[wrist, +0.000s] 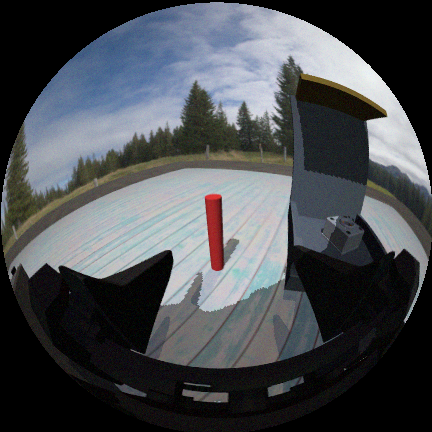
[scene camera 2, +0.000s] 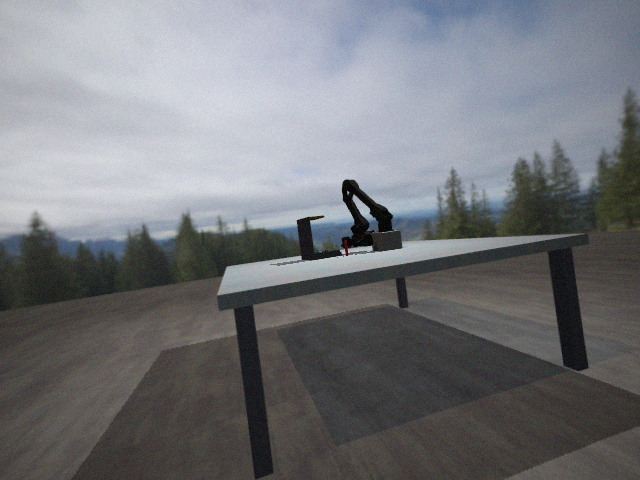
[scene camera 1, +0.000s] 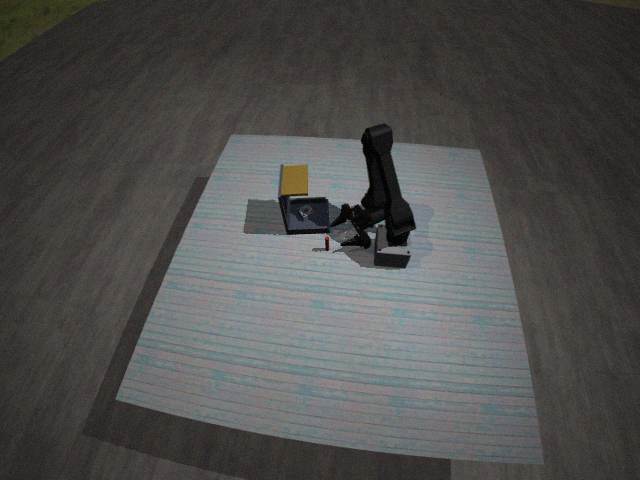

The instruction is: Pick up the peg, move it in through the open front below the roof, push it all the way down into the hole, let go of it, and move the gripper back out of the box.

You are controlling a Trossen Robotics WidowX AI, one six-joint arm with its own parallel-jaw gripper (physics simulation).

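Frame: origin at the arm's base, x back, y right, z up, level; millimetres.
Seen in the pictures: gripper, fingertip midpoint: [wrist: 234, 255] [scene camera 2: 348, 245] [scene camera 1: 335, 235]; arm's base at its link origin: [scene camera 2: 386, 231] [scene camera 1: 396, 238].
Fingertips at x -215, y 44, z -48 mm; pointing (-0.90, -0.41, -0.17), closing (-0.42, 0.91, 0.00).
Note:
Pixels of each thing's middle, then the offset from my fingertips to it.
- red peg at the middle of its body: [wrist: 215, 236] [scene camera 1: 327, 243] [scene camera 2: 346, 248] dx -30, dy -30, dz -11 mm
- grey block at the middle of its body: [wrist: 343, 231] [scene camera 1: 306, 212] dx -117, dy +132, dz -26 mm
The red peg [scene camera 1: 326, 243] [scene camera 2: 346, 248] [wrist: 215, 232] stands upright on the table. The box has a dark back wall [scene camera 2: 306, 239] [wrist: 330, 192], a low-rimmed floor and a yellow roof [scene camera 1: 294, 179] [scene camera 2: 315, 217] [wrist: 340, 97]. A grey block [scene camera 1: 306, 210] [wrist: 344, 234] with the round hole in its top sits on the box floor. My gripper [scene camera 1: 337, 235] [wrist: 234, 255] is open, low over the table, with nothing between its fingers. The peg stands a little beyond the fingertips, between their lines in the wrist view. The right finger partly hides the box floor there.
The box's near corner lies close to the peg and to one fingertip in scene camera 1. The arm's grey base [scene camera 1: 392, 254] [scene camera 2: 386, 240] stands behind the gripper on the table [scene camera 1: 330, 351] [scene camera 2: 413, 263]. Shadows fall around the box and arm.

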